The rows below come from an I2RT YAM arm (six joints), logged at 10 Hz.
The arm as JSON. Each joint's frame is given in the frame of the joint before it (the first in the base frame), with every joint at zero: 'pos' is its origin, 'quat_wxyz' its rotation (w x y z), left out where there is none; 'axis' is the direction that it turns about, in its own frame. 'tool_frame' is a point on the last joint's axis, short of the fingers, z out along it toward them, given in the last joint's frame.
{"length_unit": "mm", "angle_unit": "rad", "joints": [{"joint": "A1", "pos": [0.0, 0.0, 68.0], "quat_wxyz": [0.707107, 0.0, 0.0, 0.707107], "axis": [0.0, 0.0, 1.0]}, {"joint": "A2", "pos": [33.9, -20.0, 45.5], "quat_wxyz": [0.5, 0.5, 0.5, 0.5], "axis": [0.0, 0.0, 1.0]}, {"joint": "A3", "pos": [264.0, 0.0, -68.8], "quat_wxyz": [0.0, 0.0, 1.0, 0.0], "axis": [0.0, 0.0, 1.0]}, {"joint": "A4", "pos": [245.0, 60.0, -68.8], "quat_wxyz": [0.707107, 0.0, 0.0, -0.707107], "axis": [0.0, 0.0, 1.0]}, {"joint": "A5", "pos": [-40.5, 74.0, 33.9], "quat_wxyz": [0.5, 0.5, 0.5, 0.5], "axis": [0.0, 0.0, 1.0]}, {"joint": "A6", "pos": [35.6, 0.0, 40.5], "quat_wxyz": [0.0, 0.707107, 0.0, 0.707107], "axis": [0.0, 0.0, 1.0]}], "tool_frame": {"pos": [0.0, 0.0, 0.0]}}
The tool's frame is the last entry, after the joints.
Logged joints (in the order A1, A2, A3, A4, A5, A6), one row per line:
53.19 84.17 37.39 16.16 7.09 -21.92
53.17 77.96 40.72 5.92 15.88 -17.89
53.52 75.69 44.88 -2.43 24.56 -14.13
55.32 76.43 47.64 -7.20 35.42 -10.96
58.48 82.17 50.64 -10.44 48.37 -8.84
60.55 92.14 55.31 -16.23 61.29 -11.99
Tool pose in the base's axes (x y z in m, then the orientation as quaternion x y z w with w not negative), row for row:
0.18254 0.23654 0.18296 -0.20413 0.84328 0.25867 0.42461
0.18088 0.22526 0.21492 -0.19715 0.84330 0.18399 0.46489
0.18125 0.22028 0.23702 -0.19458 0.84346 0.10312 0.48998
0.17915 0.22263 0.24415 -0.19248 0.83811 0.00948 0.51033
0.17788 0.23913 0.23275 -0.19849 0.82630 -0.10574 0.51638
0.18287 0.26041 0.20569 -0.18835 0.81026 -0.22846 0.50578
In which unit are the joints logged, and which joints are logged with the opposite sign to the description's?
The joints are logged in degrees. Opposite sign: A6.
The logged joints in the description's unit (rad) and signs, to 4 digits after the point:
0.9283 1.4690 0.6526 0.2820 0.1237 0.3826
0.9280 1.3607 0.7107 0.1033 0.2772 0.3122
0.9341 1.3210 0.7833 -0.0424 0.4287 0.2466
0.9655 1.3340 0.8315 -0.1257 0.6182 0.1913
1.0207 1.4341 0.8838 -0.1822 0.8442 0.1543
1.0568 1.6081 0.9653 -0.2833 1.0697 0.2093

